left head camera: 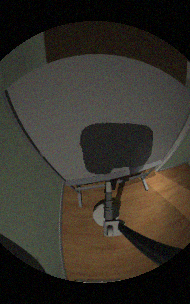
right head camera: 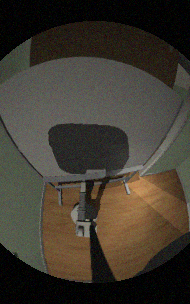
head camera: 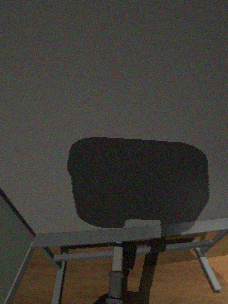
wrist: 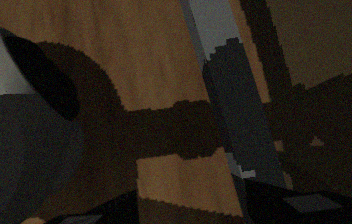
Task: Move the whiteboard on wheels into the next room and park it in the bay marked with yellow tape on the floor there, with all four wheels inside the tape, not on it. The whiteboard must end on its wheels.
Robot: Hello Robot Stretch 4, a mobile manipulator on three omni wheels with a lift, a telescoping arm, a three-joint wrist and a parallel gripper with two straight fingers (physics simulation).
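Frame: origin at the robot's base, x ahead, y left, z up, level; millimetres.
Seen in the pictures: gripper, fingertip midpoint: (wrist: 191, 201).
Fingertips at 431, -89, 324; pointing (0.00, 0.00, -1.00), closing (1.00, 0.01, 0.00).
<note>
A point is followed by its place in that frame, as x, y, z.
The whiteboard (head camera: 115, 75) @(456, 31, 1485) (left head camera: 55, 105) @(416, 246, 1447) (right head camera: 90, 95) @(472, -57, 1456) stands upright, filling much of the three head views, with a large dark shadow on its lower middle. Its grey lower frame has a crossbar (head camera: 85, 257) @(412, 236, 321) and slanting feet; its wheels cannot be made out. The arm reaches to the lower edge near its middle. My gripper (wrist: 191, 201) @(431, -89, 324) is open, its black fingers wide apart at the bottom of the wrist view. A grey bar (wrist: 235, 100) @(471, -17, 324) of the stand runs down to the right finger, partly hidden by it; I cannot tell whether they touch. The yellow tape bay does not show.
A green wall (head camera: 10, 245) @(409, 832, 343) (left head camera: 30, 155) @(507, 837, 1000) (right head camera: 20, 210) @(-134, 803, 581) stands close on the left. A pale upright strip (right head camera: 161, 137) @(589, -730, 1205) borders the board's right side, with more green wall beyond. My rounded grey base (wrist: 35, 145) @(197, -42, 166) shows at left in the wrist view. Light falls across the wooden floor at right.
</note>
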